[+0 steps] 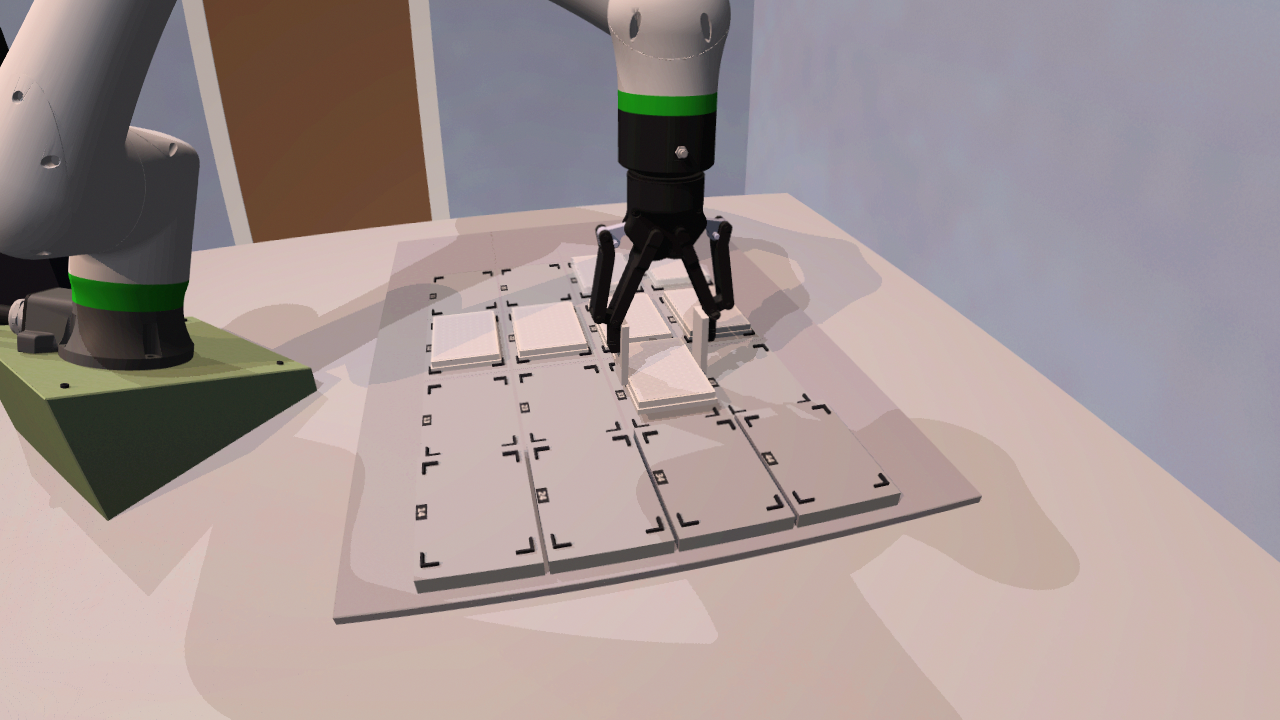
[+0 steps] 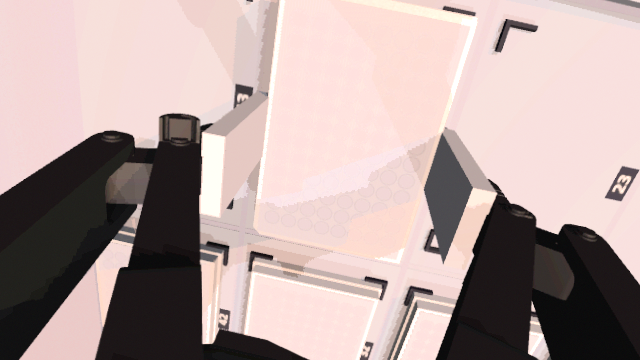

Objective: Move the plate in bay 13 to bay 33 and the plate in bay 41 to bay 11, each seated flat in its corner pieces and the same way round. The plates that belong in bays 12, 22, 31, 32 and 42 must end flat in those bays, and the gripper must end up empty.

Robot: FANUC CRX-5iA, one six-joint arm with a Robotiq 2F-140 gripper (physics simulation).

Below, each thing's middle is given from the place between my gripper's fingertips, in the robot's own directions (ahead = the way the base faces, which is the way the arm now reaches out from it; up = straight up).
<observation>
Right now my hand is 110 mm past the bay 23 (image 1: 565, 401) and 20 mm above it. Round my hand: bay 24 (image 1: 602, 500): 100 mm behind, 170 mm to the right, 20 mm below; then bay 34 (image 1: 714, 476): 160 mm to the right, 20 mm below; then bay 43 (image 1: 750, 378): 110 mm ahead, 20 mm below.
</observation>
